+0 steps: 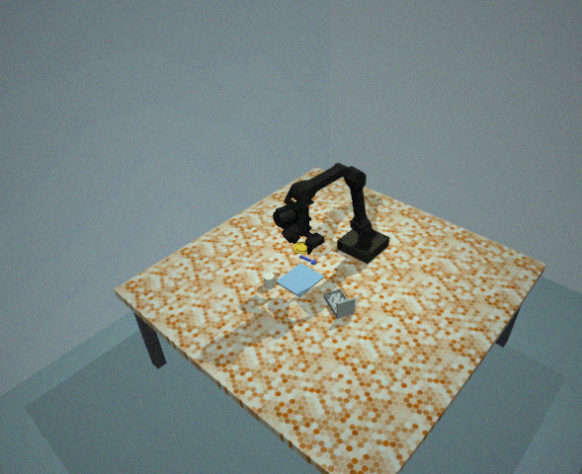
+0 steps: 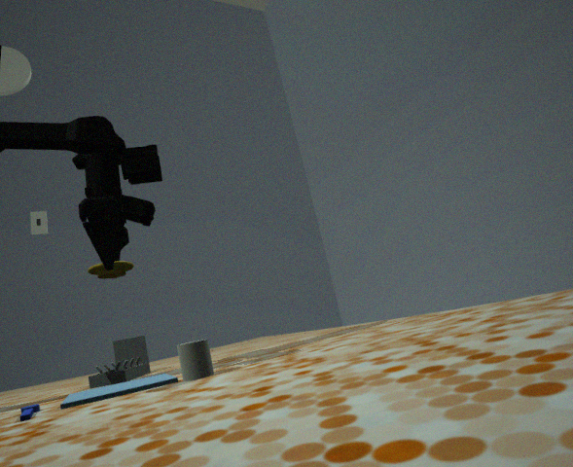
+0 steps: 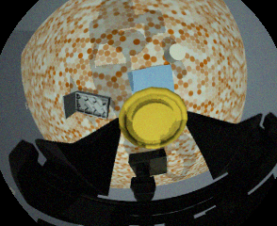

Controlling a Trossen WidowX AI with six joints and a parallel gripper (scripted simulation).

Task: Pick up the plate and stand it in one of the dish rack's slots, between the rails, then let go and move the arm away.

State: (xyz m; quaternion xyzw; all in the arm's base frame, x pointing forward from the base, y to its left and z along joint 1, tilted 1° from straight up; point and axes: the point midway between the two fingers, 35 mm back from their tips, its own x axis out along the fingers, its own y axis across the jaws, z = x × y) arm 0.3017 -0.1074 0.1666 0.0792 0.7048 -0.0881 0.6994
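Right now the dish rack is 20 mm ahead of my gripper tip, 180 mm to the left of it and 160 mm below it. Round my gripper tip: light blue mat (10 mm behind, 30 mm to the right, 180 mm below); plate (10 mm above); blue spoon (130 mm behind, 60 mm to the right, 180 mm below).
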